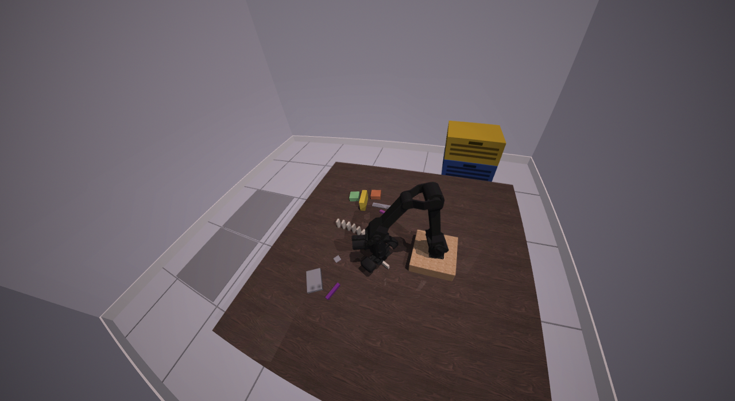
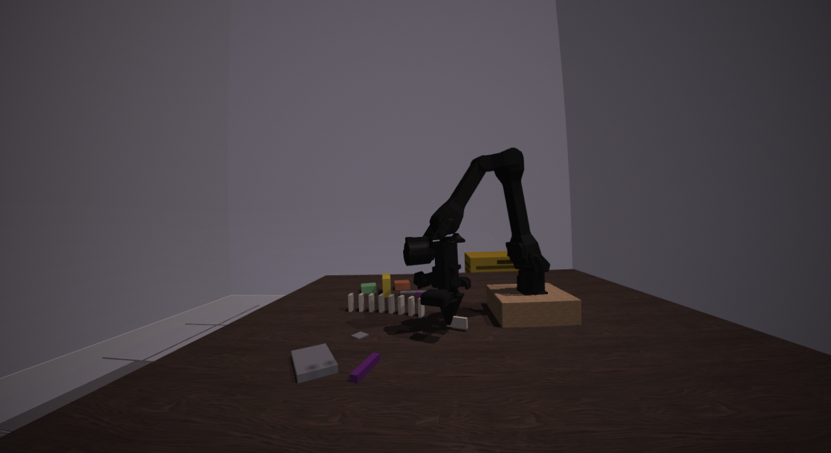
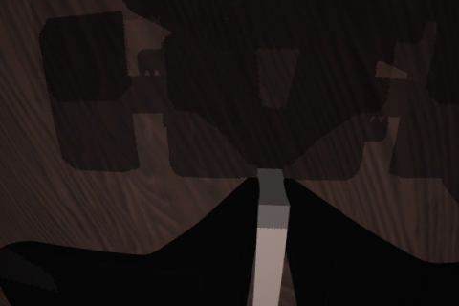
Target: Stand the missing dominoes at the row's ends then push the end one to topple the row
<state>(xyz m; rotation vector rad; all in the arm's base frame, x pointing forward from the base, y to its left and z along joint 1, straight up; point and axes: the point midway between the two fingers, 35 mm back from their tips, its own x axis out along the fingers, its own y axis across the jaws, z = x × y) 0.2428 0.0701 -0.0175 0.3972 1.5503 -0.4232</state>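
The purple stick lies 180 mm ahead of my gripper tip and 180 mm to the left of it. Round my gripper tip: small grey tile 220 mm ahead, 30 mm to the left, 10 mm below; then magenta bar 40 mm ahead, 300 mm to the right; then grey flat block 280 mm ahead, 160 mm to the left.
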